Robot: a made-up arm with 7 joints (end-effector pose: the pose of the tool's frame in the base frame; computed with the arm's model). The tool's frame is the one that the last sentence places. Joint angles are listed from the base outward.
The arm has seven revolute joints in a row. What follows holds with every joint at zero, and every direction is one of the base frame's.
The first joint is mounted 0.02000 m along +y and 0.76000 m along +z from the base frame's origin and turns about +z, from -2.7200 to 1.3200 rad.
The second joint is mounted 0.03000 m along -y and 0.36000 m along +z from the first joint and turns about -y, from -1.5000 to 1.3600 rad.
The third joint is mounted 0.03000 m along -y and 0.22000 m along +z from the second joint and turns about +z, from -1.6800 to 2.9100 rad.
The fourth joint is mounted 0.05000 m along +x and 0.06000 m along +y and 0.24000 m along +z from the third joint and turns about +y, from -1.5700 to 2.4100 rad.
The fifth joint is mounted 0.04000 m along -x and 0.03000 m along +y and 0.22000 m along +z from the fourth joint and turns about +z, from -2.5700 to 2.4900 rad.
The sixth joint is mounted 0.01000 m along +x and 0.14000 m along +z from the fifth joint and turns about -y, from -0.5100 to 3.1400 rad.
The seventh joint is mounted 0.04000 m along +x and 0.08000 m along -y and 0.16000 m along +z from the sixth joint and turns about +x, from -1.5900 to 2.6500 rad.
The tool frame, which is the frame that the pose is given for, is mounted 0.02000 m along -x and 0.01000 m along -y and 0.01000 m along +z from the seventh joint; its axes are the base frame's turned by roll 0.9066, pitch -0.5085 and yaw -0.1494 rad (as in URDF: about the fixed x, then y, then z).
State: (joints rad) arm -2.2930 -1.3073 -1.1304 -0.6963 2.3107 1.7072 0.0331
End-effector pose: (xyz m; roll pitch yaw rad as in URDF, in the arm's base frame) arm -0.5068 -0.5881 1.3365 2.2392 -0.6294 -2.3430
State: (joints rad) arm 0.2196 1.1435 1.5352 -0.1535 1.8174 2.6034 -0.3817
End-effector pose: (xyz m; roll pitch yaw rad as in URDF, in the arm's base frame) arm -0.6231 -0.0963 1.3920 -2.8256 -1.1598 0.5924
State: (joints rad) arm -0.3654 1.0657 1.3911 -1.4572 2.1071 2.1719 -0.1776
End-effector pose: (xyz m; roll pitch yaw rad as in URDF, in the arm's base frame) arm -0.6093 -0.0356 1.3660 0.7700 -1.0245 -2.2243
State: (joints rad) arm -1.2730 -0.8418 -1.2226 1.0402 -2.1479 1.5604 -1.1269
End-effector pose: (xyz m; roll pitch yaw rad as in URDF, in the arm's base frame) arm -0.0848 -0.7890 1.2808 3.0653 0.2899 -2.5568
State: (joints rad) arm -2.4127 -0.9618 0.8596 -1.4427 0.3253 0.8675 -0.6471
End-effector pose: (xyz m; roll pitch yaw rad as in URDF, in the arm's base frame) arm -0.4067 0.2130 1.5781 2.9219 -0.9237 1.8757
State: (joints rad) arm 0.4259 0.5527 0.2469 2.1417 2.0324 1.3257 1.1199
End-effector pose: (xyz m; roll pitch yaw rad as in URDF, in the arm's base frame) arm 0.1729 0.1356 1.4193 -2.3765 0.4739 0.9444
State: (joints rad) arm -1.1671 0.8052 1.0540 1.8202 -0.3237 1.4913 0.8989
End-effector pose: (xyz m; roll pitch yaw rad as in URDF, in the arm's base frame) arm 0.2451 0.4195 1.6537 0.8026 -0.6531 -0.3076
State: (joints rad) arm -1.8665 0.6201 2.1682 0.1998 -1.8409 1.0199 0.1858
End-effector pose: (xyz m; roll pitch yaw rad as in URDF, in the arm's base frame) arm 0.0662 0.7545 1.7530 -1.8546 -0.9705 1.3136
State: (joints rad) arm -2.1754 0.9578 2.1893 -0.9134 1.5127 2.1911 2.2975
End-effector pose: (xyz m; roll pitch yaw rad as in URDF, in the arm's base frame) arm 0.1294 0.5068 1.6016 -2.9898 -1.0161 1.7609
